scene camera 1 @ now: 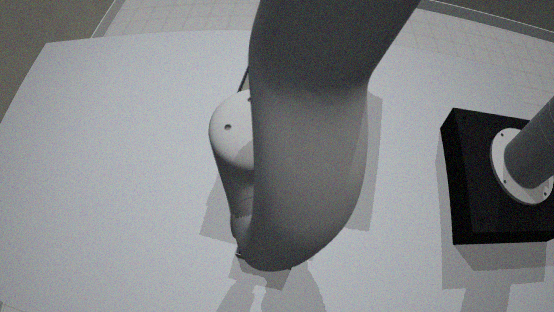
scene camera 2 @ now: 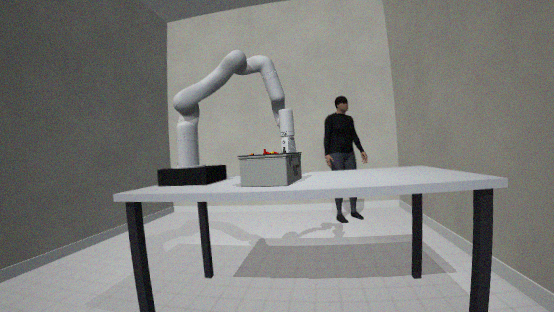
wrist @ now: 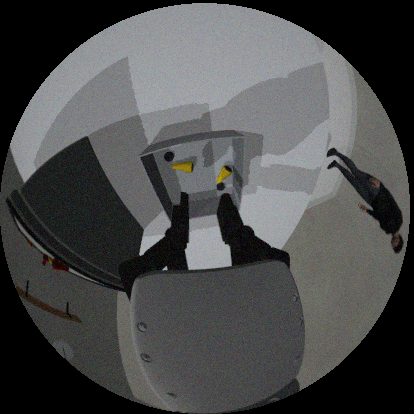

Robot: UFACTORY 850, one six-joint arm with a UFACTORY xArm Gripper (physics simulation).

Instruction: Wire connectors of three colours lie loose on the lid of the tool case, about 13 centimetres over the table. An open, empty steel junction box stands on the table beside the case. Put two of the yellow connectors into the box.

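Observation:
In the wrist view the steel junction box [wrist: 192, 136] stands on the table, open at the top. One yellow connector [wrist: 183, 167] lies on its floor toward the left. A second yellow connector [wrist: 224, 174] lies inside toward the right, near a dark round hole. My gripper [wrist: 203, 202] is open, its black fingertips apart at the box's near wall with nothing between them. In scene camera 2 the tool case [scene camera 2: 265, 171] [wrist: 80, 190] carries red and yellow connectors [scene camera 2: 270, 152] on its lid; some also show in the wrist view. The box is hidden by the arm in scene camera 1 and does not show in scene camera 2.
The case's side wall rises beside the box in the wrist view. The arm's black base block [scene camera 1: 462, 175] [scene camera 2: 192, 175] stands on the white table [scene camera 1: 125, 150] [scene camera 2: 400, 182]. A person [scene camera 2: 342, 132] [wrist: 377, 195] stands beyond the table.

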